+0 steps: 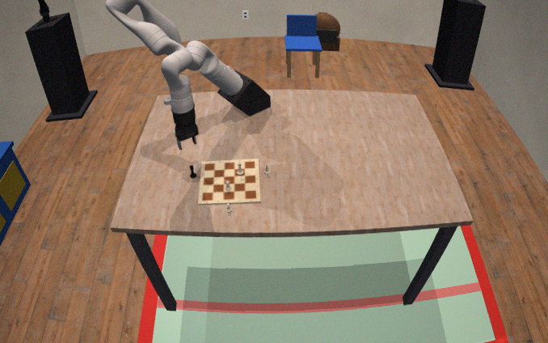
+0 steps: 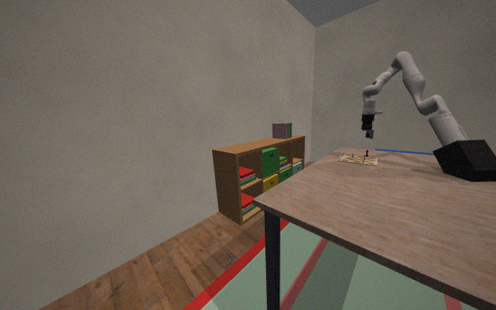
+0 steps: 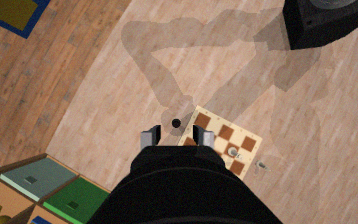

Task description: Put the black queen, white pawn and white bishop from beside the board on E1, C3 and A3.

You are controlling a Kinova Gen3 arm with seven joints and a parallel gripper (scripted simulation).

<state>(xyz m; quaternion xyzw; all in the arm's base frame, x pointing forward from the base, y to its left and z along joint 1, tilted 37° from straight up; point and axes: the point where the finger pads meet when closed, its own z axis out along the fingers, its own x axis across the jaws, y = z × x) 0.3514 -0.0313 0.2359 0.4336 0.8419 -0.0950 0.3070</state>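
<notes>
Now: the black queen 14 cm below my hand. The rest, counted from my hand: white pawn 17 cm ahead, 15 cm to the left, 15 cm below; then chessboard 16 cm below, 14 cm to the left, 3 cm ahead.
</notes>
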